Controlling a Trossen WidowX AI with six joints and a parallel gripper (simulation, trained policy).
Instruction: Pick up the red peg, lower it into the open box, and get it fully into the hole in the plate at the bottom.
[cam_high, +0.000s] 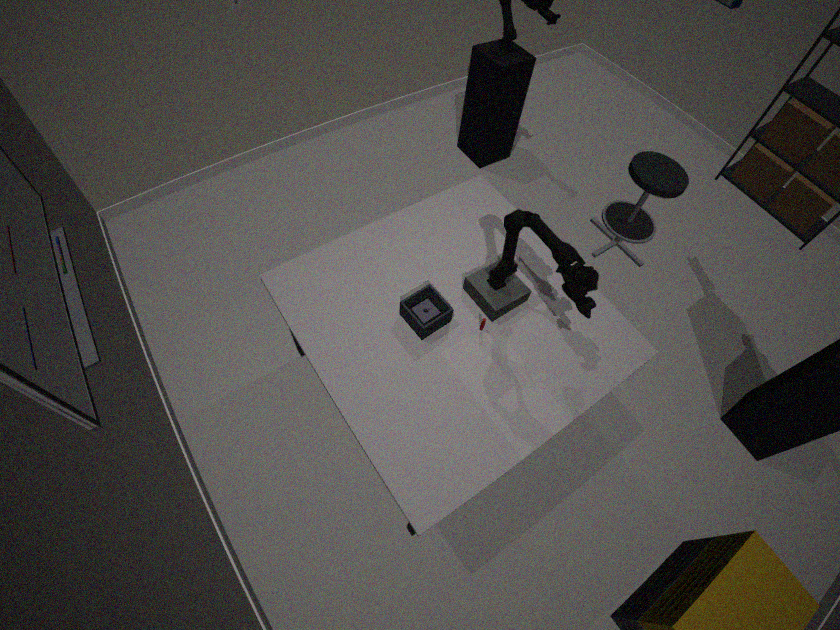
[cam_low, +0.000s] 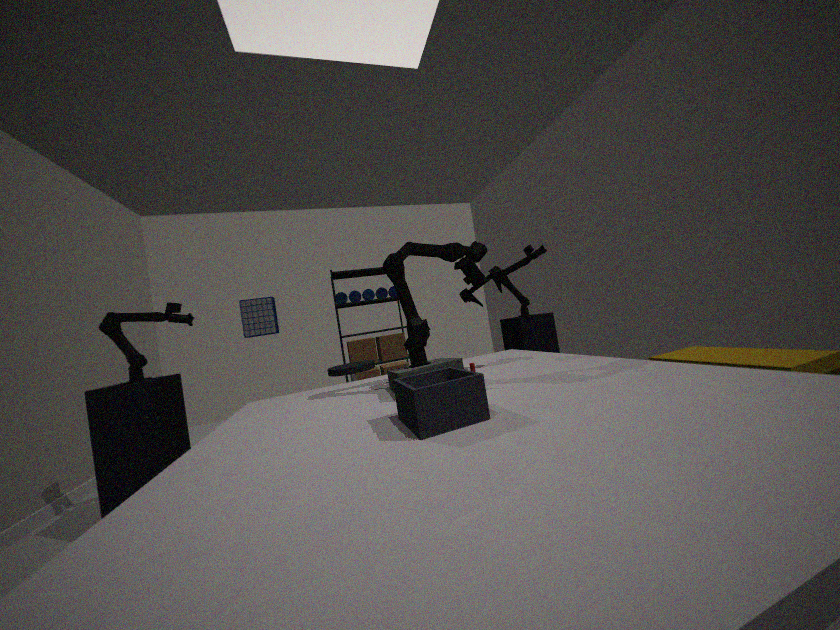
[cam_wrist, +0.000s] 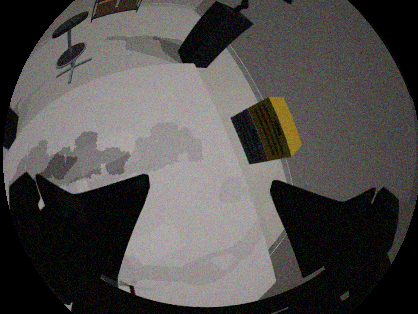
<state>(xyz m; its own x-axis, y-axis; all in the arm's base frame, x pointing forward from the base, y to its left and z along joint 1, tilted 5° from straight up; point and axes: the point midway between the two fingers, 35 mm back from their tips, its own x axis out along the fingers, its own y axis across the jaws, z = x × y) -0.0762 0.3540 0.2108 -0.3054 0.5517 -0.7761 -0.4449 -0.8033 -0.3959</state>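
My gripper tip is now 260 mm short of the red peg, 240 mm to the left of it and 230 mm above it. Also, from my gripper tip: grey plate: 440 mm ahead, 410 mm to the right, 230 mm below; dark box: 440 mm ahead, 410 mm to the right, 240 mm below.
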